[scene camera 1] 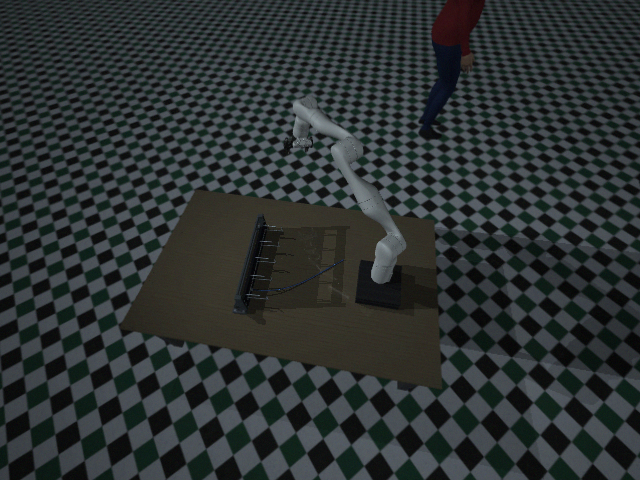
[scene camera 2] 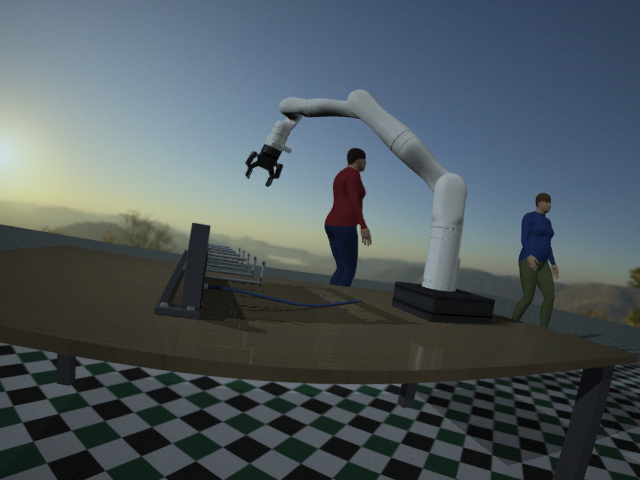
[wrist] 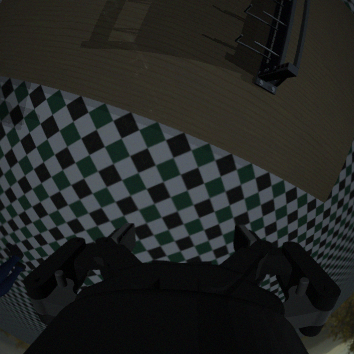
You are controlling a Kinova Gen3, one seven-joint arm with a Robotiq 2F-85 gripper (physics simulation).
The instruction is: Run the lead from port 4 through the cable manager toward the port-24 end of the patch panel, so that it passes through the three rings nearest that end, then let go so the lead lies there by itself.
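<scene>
The black patch panel (scene camera 1: 251, 260) (scene camera 2: 196, 268) (wrist: 281, 30) stands upright on the table. The cable manager's thin metal rings (scene camera 1: 262, 258) (scene camera 2: 262, 273) (wrist: 250, 44) stick out in a row from its face toward the robot base. The blue lead (scene camera 1: 305, 283) (scene camera 2: 310, 305) comes out near the panel's near end in scene camera 1 and curves away from the panel toward the base, well away from the far-end rings. The lead does not show in the wrist view. My gripper (scene camera 1: 297, 149) (scene camera 2: 258, 180) (wrist: 183, 235) is open and empty, high above and away from panel and lead.
The black robot base (scene camera 1: 377, 297) (scene camera 2: 439, 304) stands on the wooden table (scene camera 1: 206, 320) (scene camera 2: 320, 351) (wrist: 165, 95), opposite the panel. A person in red (scene camera 1: 457, 23) (scene camera 2: 345, 201) stands beyond the table. A person in blue (scene camera 2: 540, 232) is at the right.
</scene>
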